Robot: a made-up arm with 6 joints.
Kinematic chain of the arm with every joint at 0, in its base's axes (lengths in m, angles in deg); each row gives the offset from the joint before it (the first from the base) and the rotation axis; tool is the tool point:
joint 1: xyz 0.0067 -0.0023 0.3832 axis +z
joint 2: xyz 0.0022 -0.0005 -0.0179 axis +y
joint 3: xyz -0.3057 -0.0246 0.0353 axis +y
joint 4: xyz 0.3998 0.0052 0.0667 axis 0.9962 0 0.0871
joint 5: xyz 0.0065 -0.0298 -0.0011 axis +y
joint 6: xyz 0.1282 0.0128 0.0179 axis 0.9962 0 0.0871
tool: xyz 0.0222 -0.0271 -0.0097
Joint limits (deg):
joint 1: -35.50..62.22
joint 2: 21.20..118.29
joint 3: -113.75..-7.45
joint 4: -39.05..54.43
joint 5: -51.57..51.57
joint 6: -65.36..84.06
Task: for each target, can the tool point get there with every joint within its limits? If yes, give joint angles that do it. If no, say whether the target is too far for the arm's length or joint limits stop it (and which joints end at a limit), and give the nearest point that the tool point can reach.
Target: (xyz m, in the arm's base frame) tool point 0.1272 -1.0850 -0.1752
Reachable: no: too far | nearest point 0.3044 -0.3890 0.2004 | short by 0.810 m
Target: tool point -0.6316 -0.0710 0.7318
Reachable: no: joint limits stop it (at a limit: joint 2, joint 3, joint 5, joint 6) | nearest point -0.4929 -0.0561 0.9656 | short by 0.272 m
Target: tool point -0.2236 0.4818 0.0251
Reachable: no: joint limits stop it (at a limit: joint 1, joint 2, joint 4, joint 5, joint 6) | nearest point 0.0694 0.2958 0.1414 | short by 0.366 m
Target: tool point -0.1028 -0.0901 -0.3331
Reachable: no: joint limits stop it (at a limit: joint 1, joint 2, joint 3, joint 6) | nearest point 0.0225 -0.0856 0.0654 | short by 0.418 m
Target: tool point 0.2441 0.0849 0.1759
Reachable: yes | joints 29.80 94.98 -29.14 1.71 36.32 49.73
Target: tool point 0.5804 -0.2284 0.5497
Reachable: yes | joints -14.16 100.27 -88.97 -13.64 32.87 22.64
